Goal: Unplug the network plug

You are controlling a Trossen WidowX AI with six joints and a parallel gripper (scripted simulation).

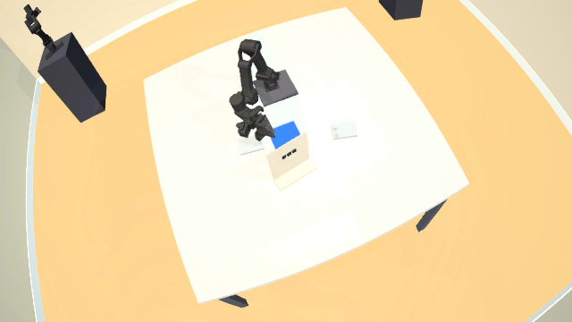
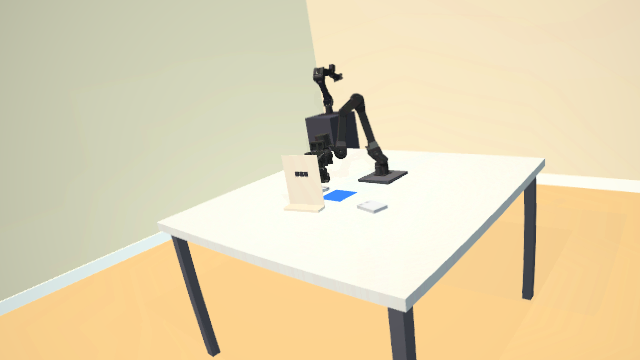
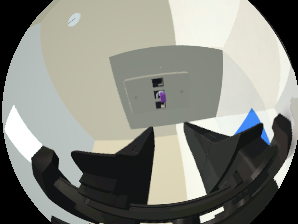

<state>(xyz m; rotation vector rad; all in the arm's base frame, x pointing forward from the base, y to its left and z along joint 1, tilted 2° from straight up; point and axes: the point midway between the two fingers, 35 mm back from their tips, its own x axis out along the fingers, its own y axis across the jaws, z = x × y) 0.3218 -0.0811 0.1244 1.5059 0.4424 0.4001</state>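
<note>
Now: gripper tip 8 cm short of the purple plug and 2 cm to the right of it. Round my gripper tip: beige upright panel 10 cm ahead, 4 cm below, 3 cm to the left; then blue marked square 14 cm below, 6 cm behind, 5 cm to the left.
</note>
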